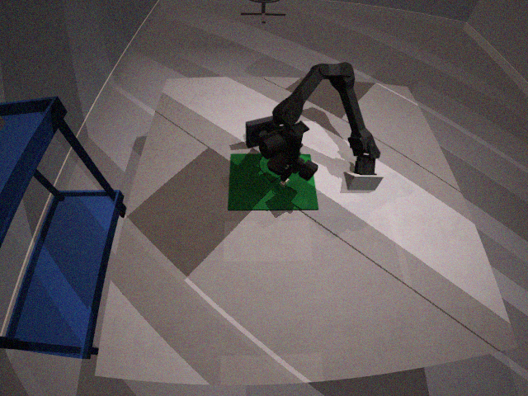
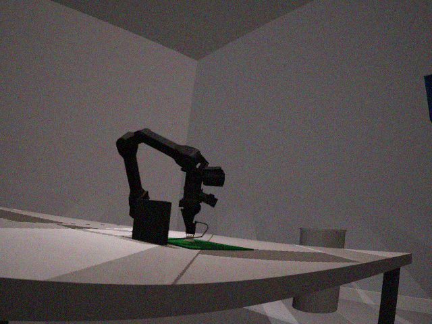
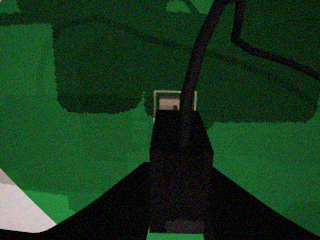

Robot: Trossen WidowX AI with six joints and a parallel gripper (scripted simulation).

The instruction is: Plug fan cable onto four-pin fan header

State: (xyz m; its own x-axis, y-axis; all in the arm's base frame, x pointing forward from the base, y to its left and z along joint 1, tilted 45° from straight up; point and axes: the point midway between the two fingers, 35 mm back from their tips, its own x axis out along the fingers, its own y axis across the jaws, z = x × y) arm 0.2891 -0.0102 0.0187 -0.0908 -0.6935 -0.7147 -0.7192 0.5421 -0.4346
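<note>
Now: the black plug 1 cm to the left of my gripper tip, 1 cm ahead of it and 1 cm above it. Round my gripper tip: white four-pin header 4 cm below, 1 cm to the left; board 5 cm below, 5 cm ahead, 1 cm to the right; pale header part 3 cm below, 1 cm ahead.
</note>
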